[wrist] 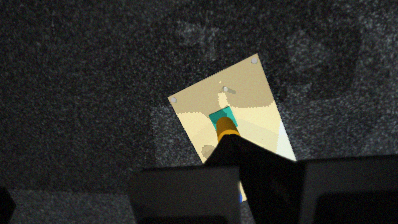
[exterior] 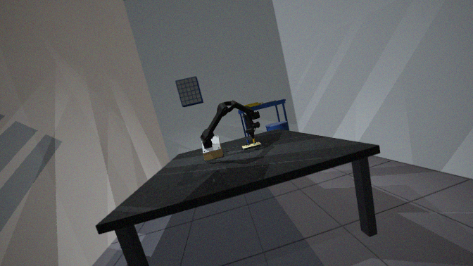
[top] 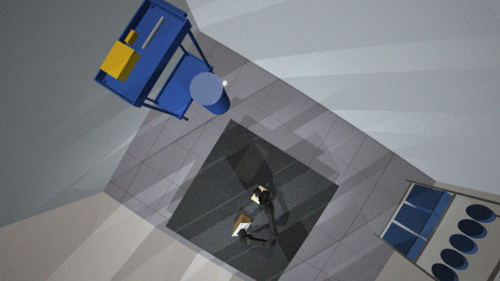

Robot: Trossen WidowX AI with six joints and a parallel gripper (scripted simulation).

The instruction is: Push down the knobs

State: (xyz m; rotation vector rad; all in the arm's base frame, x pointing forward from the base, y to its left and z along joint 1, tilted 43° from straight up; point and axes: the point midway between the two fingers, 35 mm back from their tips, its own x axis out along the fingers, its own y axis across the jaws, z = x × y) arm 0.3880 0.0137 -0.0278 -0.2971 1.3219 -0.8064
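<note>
Now: the orange knob 2 cm below my gripper tip. The rest, counted from my gripper tip: blue knob (5 cm behind, 2 cm to the left, 1 cm below).
</note>
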